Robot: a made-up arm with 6 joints. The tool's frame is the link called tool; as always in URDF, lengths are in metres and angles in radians. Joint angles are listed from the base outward.
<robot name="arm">
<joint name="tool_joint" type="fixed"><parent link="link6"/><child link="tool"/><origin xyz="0 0 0"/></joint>
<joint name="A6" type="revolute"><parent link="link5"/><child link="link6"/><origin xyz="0.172 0 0"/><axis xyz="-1 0 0"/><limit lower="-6.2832" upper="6.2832"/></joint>
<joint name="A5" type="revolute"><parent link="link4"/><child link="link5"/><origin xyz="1.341 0 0"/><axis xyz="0 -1 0"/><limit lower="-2.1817" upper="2.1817"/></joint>
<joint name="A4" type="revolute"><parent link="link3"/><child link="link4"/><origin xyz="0 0 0.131"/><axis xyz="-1 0 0"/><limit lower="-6.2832" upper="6.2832"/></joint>
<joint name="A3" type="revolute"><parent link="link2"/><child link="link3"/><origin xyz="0 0 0.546"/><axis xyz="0 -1 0"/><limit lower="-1.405" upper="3.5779"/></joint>
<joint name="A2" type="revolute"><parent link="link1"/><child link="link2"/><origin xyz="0.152 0 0"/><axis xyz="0 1 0"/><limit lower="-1.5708" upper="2.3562"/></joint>
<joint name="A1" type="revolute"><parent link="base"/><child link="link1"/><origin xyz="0 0 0.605"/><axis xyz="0 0 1"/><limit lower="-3.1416" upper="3.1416"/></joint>
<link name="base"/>
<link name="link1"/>
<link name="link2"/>
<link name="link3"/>
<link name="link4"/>
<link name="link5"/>
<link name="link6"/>
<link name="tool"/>
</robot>
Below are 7 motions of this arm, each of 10 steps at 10 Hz.
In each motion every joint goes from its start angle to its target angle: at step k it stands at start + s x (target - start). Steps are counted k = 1, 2, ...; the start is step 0. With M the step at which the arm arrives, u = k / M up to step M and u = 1 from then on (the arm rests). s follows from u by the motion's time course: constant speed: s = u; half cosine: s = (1 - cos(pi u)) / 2; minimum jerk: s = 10 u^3 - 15 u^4 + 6 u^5.
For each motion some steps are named. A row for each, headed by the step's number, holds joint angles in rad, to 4 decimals.
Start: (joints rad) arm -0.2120 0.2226 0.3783 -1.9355 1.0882 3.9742
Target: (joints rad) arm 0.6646 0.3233 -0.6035 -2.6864 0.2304 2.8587
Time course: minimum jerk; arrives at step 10
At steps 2, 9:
2: -0.1612 0.2284 0.3214 -1.9790 1.0385 3.9096
9: 0.6571 0.3224 -0.5951 -2.6800 0.2377 2.8682

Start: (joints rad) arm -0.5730 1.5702 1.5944 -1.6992 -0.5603 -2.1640
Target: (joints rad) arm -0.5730 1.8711 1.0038 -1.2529 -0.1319 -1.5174
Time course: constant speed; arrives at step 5
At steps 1, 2, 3, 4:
1: -0.5730 1.6304 1.4763 -1.6099 -0.4746 -2.0347
2: -0.5730 1.6906 1.3582 -1.5207 -0.3889 -1.9054
3: -0.5730 1.7507 1.2400 -1.4314 -0.3033 -1.7760
4: -0.5730 1.8109 1.1219 -1.3422 -0.2176 -1.6467

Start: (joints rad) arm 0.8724 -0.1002 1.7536 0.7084 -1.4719 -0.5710
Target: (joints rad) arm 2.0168 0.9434 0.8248 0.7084 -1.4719 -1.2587
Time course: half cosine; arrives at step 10
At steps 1, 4, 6, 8, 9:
1: 0.9004 -0.0747 1.7309 0.7084 -1.4719 -0.5878
4: 1.2678 0.2604 1.4327 0.7084 -1.4719 -0.8086
6: 1.6214 0.5828 1.1457 0.7084 -1.4719 -1.0211
8: 1.9075 0.8437 0.9135 0.7084 -1.4719 -1.1930
9: 1.9888 0.9179 0.8475 0.7084 -1.4719 -1.2419

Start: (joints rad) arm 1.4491 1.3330 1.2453 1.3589 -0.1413 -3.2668
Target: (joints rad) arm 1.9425 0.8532 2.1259 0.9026 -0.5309 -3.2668
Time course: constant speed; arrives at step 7
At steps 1, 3, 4, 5, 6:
1: 1.5196 1.2645 1.3711 1.2937 -0.1970 -3.2668
3: 1.6606 1.1274 1.6227 1.1633 -0.3083 -3.2668
4: 1.7310 1.0588 1.7485 1.0982 -0.3639 -3.2668
5: 1.8015 0.9903 1.8743 1.0330 -0.4196 -3.2668
6: 1.8720 0.9217 2.0001 0.9678 -0.4752 -3.2668

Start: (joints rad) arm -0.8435 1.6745 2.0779 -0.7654 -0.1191 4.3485
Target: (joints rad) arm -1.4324 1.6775 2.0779 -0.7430 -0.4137 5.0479
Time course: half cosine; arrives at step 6
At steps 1, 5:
1: -0.8829 1.6747 2.0779 -0.7639 -0.1388 4.3954
5: -1.3930 1.6773 2.0779 -0.7445 -0.3940 5.0010

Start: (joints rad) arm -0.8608 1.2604 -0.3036 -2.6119 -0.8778 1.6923
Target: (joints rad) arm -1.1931 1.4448 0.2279 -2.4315 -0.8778 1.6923
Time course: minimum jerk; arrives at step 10
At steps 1, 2, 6, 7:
1: -0.8636 1.2620 -0.2991 -2.6104 -0.8778 1.6923
2: -0.8800 1.2711 -0.2728 -2.6015 -0.8778 1.6923
6: -1.0876 1.3863 0.0592 -2.4888 -0.8778 1.6923
7: -1.1389 1.4147 0.1412 -2.4609 -0.8778 1.6923

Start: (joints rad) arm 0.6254 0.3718 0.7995 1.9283 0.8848 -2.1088
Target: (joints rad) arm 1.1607 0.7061 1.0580 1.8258 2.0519 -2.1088
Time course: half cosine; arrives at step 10
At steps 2, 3, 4, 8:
2: 0.6765 0.4037 0.8242 1.9185 0.9962 -2.1088
3: 0.7357 0.4407 0.8528 1.9072 1.1253 -2.1088
4: 0.8103 0.4873 0.8888 1.8929 1.2880 -2.1088
8: 1.1096 0.6742 1.0333 1.8356 1.9405 -2.1088

